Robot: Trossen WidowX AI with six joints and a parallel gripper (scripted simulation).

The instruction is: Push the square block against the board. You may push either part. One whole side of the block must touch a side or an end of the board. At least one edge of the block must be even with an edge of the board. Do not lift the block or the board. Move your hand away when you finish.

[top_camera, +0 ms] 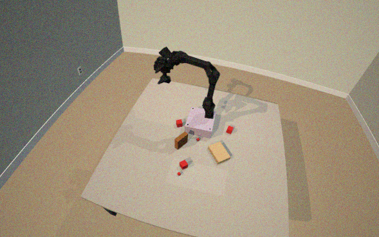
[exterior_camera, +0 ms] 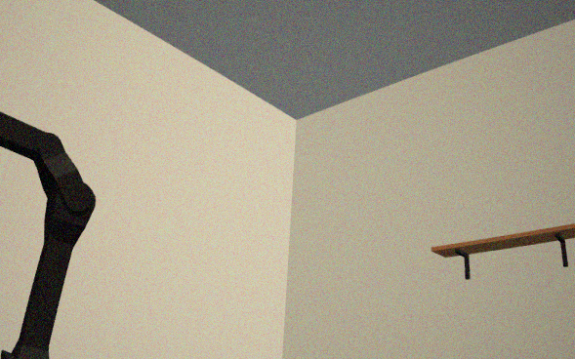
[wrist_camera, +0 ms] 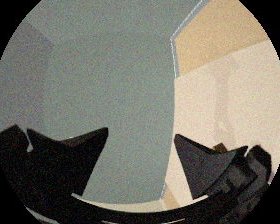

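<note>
Right now my gripper tip is 10 cm short of the orange-brown square block, 18 cm to the right of it and 42 cm above it. Round my gripper tip: tan board 13 cm ahead, 45 cm to the left, 45 cm below.
</note>
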